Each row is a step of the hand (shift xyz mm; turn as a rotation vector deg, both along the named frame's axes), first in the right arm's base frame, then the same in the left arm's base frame.
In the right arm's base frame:
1: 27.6 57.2 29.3 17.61 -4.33 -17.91
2: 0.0 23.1 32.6 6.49 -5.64 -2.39
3: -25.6 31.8 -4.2 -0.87 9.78 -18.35
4: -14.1 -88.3 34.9 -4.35 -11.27 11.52
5: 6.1 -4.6 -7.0 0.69 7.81 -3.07
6: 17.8 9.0 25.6 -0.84 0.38 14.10
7: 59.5 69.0 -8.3 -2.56 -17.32 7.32
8: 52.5 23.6 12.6 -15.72 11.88 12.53
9: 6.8 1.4 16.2 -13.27 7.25 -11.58
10: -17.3 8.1 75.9 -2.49 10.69 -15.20
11: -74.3 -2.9 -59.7 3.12 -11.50 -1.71
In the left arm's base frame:
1: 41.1 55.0 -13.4 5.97 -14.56 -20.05
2: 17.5 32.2 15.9 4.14 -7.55 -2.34
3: -22.8 33.7 -5.6 -9.56 2.66 -18.29
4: 1.5 -64.1 71.4 1.55 -5.08 15.83
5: 1.5 -8.1 -6.3 -0.60 5.81 -6.06
6: 28.7 12.6 8.6 6.40 5.46 11.35
7: 50.2 44.6 -62.2 0.71 -12.46 14.30
8: 52.7 12.6 -23.2 -6.72 19.03 11.75
9: 14.1 5.2 9.2 -16.96 5.84 -6.41
10: 23.7 38.1 64.1 -9.33 4.99 -15.48
11: -94.3 -4.8 -13.3 1.32 -11.77 2.18

